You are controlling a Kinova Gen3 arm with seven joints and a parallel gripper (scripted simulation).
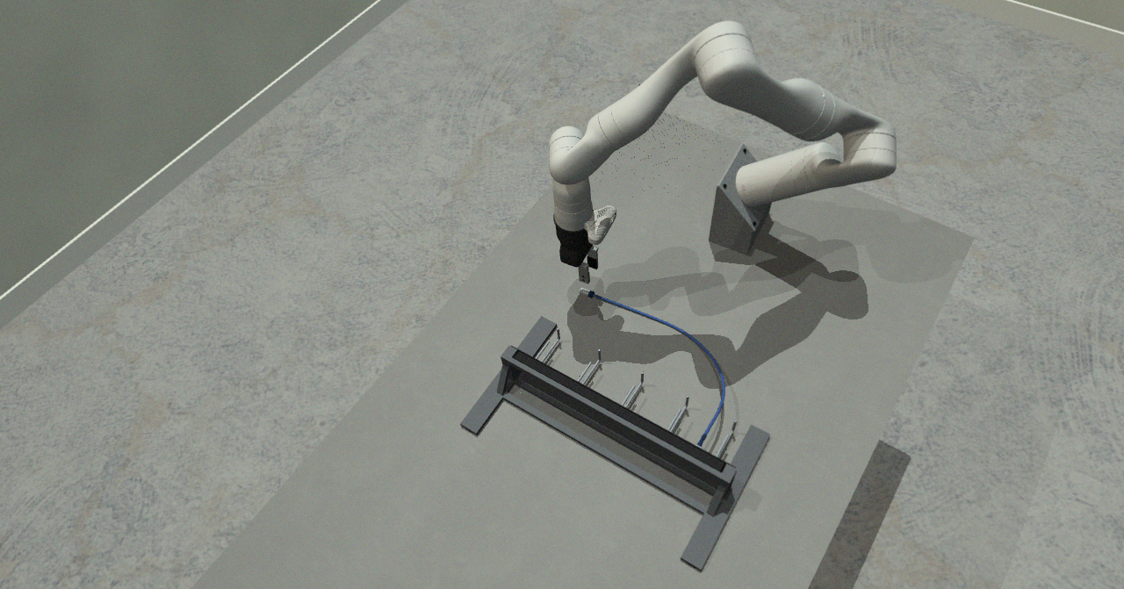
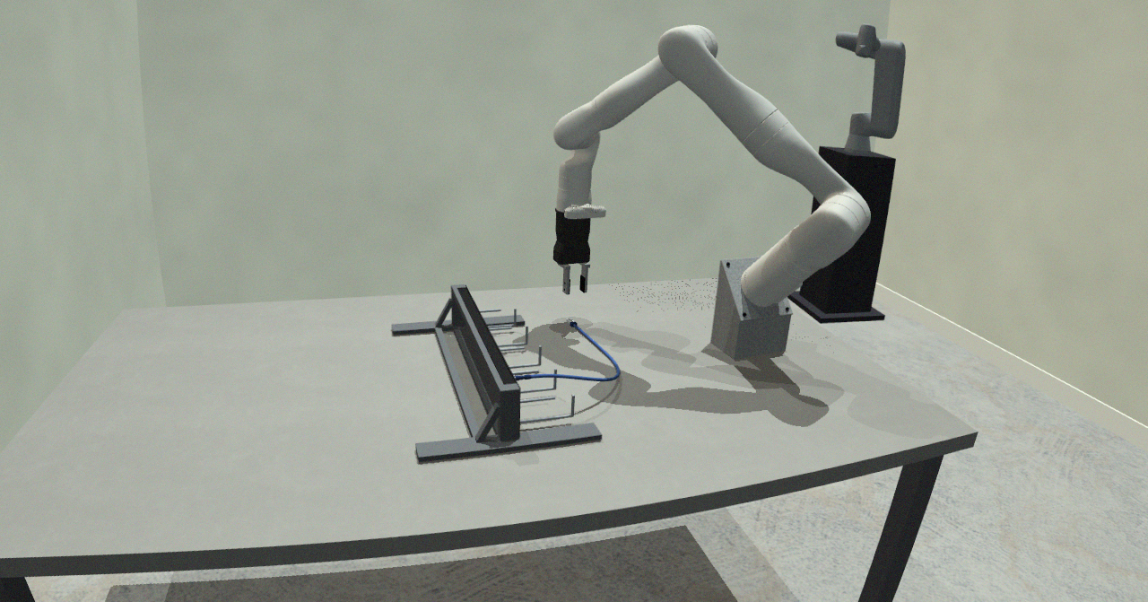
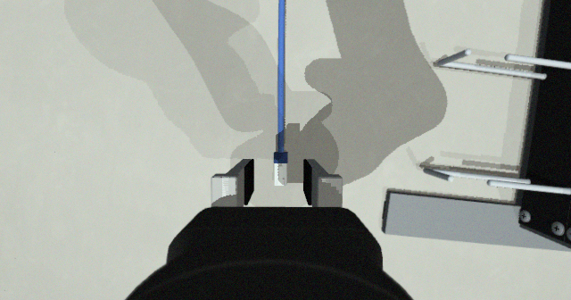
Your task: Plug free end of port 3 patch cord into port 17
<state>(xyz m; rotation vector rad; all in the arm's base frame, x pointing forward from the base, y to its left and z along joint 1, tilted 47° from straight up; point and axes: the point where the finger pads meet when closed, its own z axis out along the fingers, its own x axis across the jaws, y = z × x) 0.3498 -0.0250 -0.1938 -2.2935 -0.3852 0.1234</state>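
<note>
Right now the plug is 10 mm to the right of my hand and 90 mm below it.
</note>
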